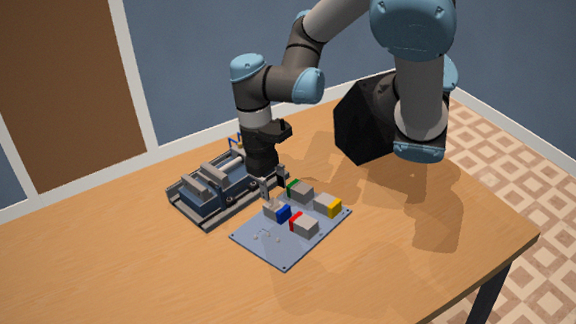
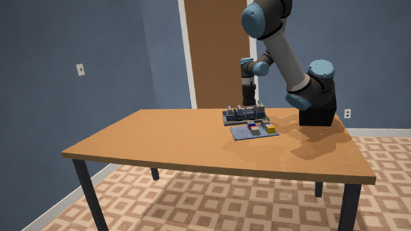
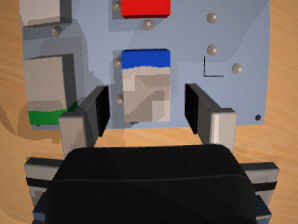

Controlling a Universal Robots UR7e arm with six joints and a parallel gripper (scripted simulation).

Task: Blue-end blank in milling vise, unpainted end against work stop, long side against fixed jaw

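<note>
The blue-ended blank is 8 cm below my hand. Round my hand: green-ended blank 9 cm behind, 2 cm to the right, 8 cm below; red-ended blank 2 cm behind, 9 cm to the left, 8 cm below; grey plate 1 cm behind, 4 cm to the left, 10 cm below.
</note>
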